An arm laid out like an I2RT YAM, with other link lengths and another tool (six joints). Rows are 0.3 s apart.
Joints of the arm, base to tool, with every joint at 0 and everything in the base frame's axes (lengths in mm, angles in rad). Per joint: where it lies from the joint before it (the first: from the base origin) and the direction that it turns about. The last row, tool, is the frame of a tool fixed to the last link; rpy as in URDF.
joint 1: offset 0 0 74.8 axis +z
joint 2: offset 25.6 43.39 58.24 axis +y
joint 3: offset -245.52 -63.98 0 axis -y
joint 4: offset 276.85 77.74 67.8 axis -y
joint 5: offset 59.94 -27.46 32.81 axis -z
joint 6: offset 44.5 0 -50.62 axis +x
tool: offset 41 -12 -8 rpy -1.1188 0.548 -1.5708
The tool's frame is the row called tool.
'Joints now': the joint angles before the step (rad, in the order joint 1, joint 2, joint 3, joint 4, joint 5, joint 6). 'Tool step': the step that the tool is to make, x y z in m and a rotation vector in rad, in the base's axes. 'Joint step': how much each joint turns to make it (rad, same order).
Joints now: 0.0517, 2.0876, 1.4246, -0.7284, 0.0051, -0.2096
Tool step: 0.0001, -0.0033, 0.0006, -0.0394, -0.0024, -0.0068
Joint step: 0.0003, 0.0000, -0.0001, 0.0004, 0.0401, -0.0001
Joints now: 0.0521, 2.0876, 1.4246, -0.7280, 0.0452, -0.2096
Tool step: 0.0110, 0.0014, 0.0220, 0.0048, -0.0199, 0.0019
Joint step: 0.0012, -0.0027, 0.0791, -0.0617, -0.0038, 0.0000
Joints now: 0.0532, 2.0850, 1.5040, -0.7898, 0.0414, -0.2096
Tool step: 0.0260, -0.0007, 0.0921, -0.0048, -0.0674, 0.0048
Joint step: -0.0034, -0.0021, 0.3236, -0.2582, 0.0061, -0.0099
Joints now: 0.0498, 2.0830, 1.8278, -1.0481, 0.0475, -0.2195
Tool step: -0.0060, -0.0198, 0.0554, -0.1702, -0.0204, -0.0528
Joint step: -0.0111, -0.0203, 0.1507, -0.1572, 0.1758, -0.0062
